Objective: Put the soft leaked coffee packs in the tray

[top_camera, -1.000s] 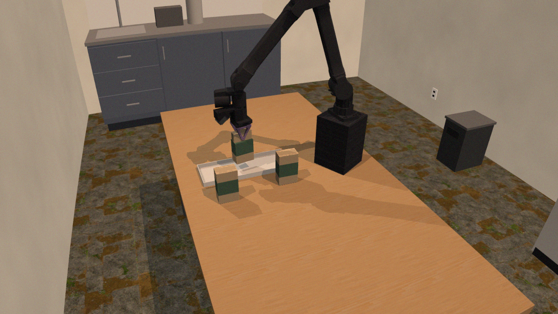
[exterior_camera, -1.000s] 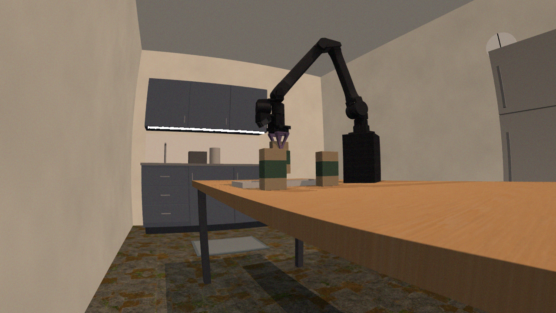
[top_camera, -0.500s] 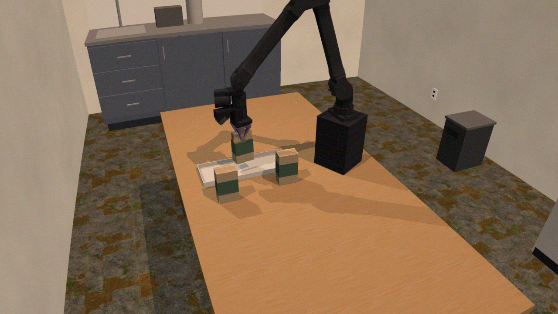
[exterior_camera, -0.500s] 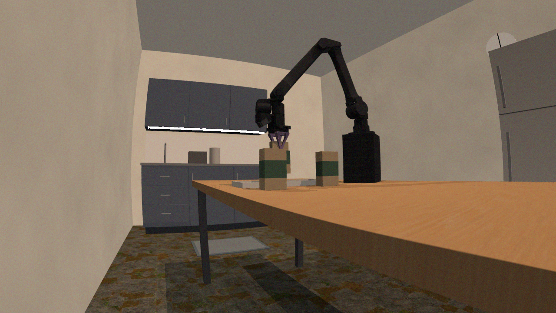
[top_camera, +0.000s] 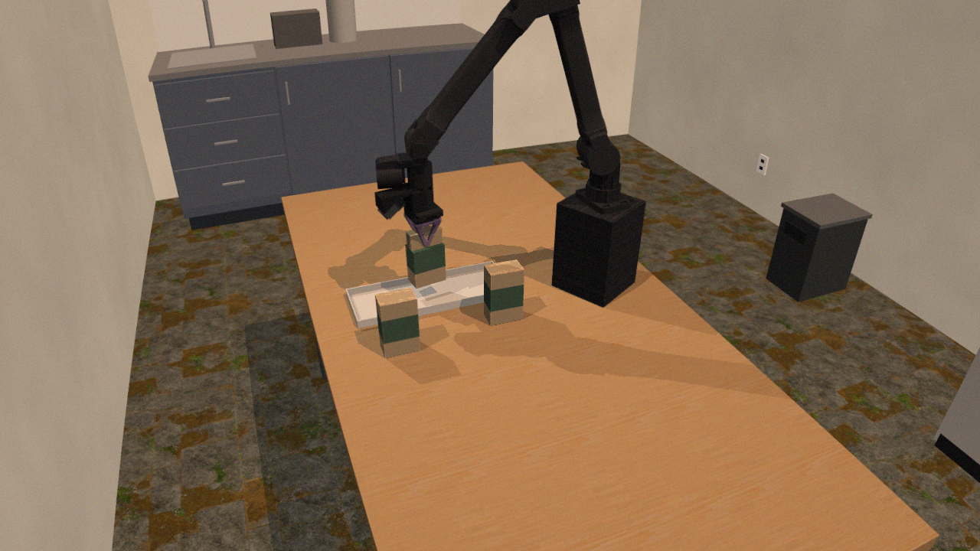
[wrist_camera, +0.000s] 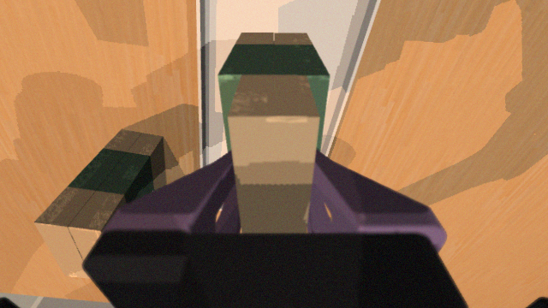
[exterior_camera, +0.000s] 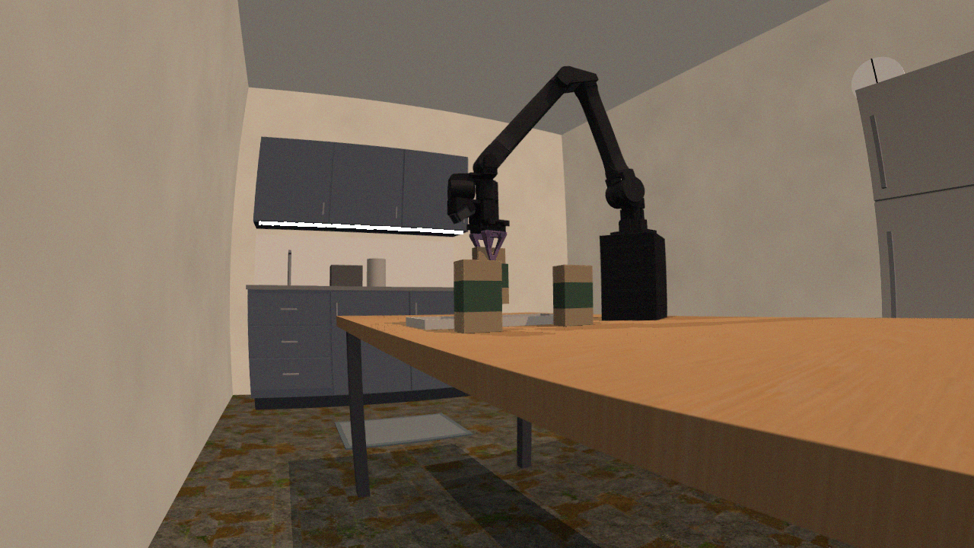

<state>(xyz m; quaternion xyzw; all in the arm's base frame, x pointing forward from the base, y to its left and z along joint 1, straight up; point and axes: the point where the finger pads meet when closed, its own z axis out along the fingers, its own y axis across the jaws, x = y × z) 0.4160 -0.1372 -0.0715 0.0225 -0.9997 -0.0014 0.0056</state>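
My gripper is now 1 cm past the white tray and 16 cm above it.
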